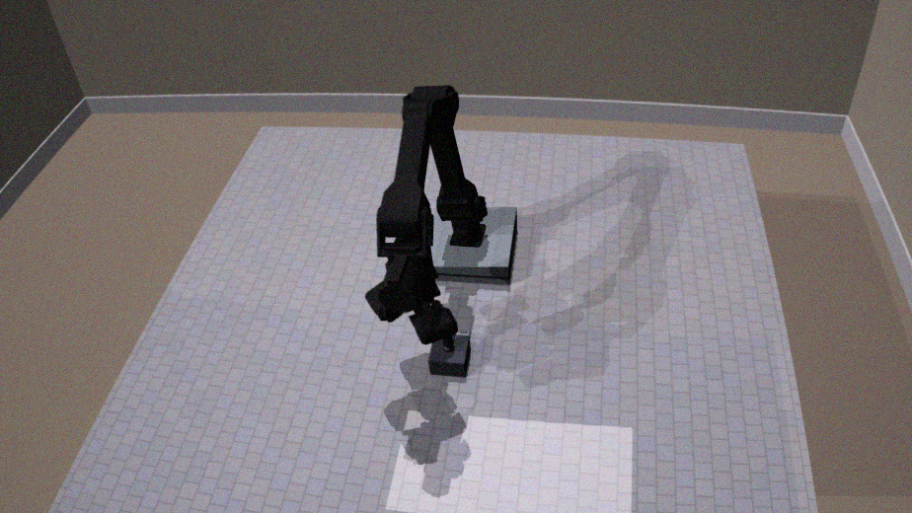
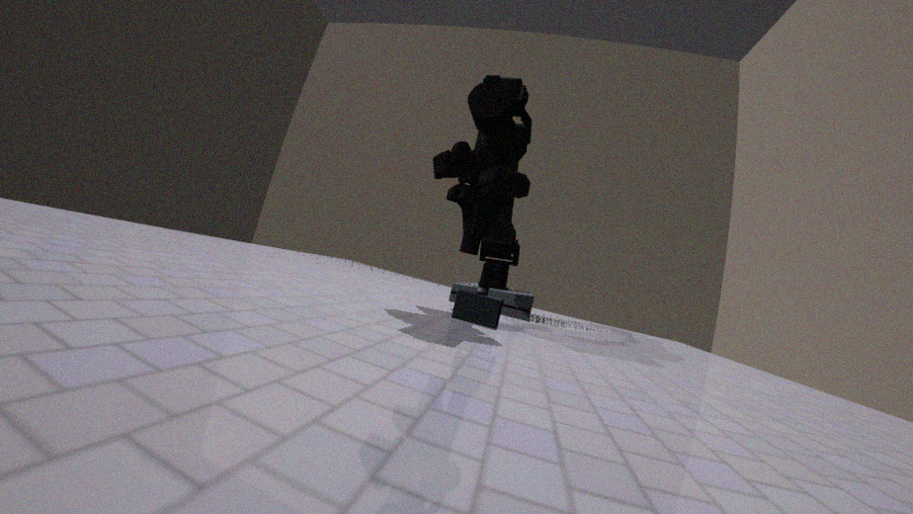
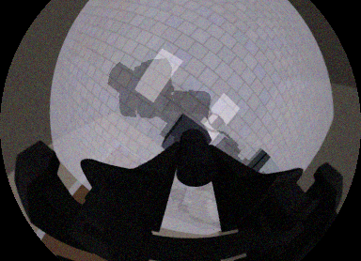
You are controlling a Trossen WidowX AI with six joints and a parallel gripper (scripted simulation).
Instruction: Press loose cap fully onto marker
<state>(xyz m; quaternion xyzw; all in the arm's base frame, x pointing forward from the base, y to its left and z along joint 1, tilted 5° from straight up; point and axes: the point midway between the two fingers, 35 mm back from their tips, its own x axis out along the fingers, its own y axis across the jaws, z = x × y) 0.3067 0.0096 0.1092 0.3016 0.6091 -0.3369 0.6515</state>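
Now: gripper tip 9 cm above the holder block, 3 cm to the right of it and 2 cm past it. The rest, counted from my gripper tip: marker cap: 1 cm above.
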